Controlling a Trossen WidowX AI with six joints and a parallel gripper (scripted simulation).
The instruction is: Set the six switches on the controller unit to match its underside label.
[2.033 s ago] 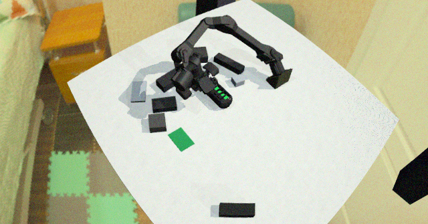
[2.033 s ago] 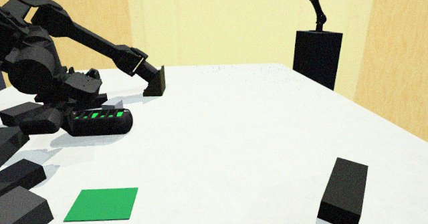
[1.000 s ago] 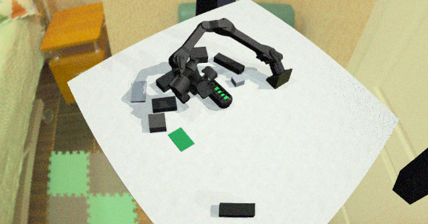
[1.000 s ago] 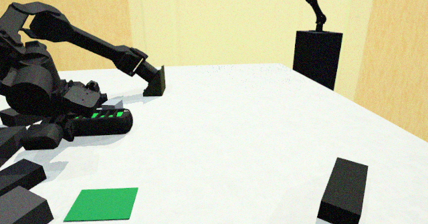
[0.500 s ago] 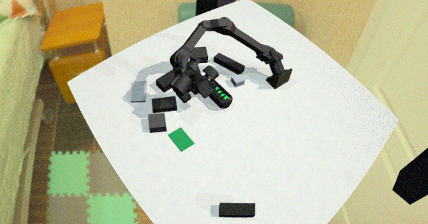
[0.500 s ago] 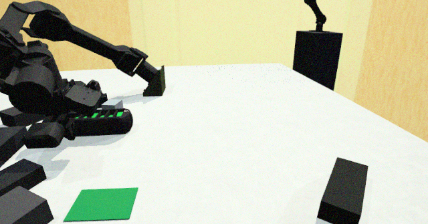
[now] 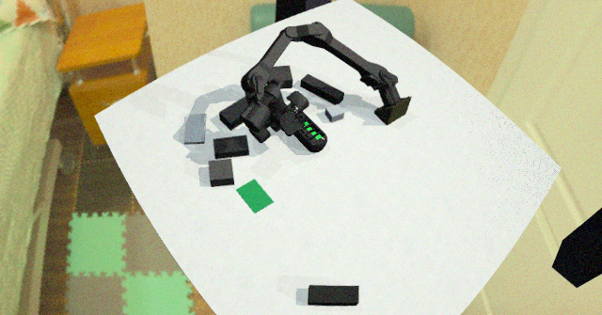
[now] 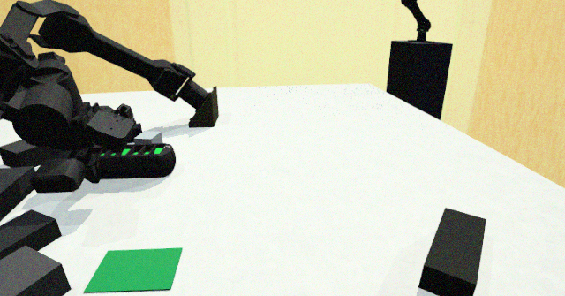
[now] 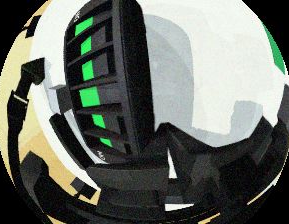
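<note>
Right now the small grey cube is 160 mm behind my gripper tip, 70 mm to the left of it and 10 mm above it. From my gripper tip the other things lie so: green card: 220 mm ahead, 110 mm to the left, 10 mm below; then light grey plate: 200 mm ahead, 200 mm to the right.
</note>
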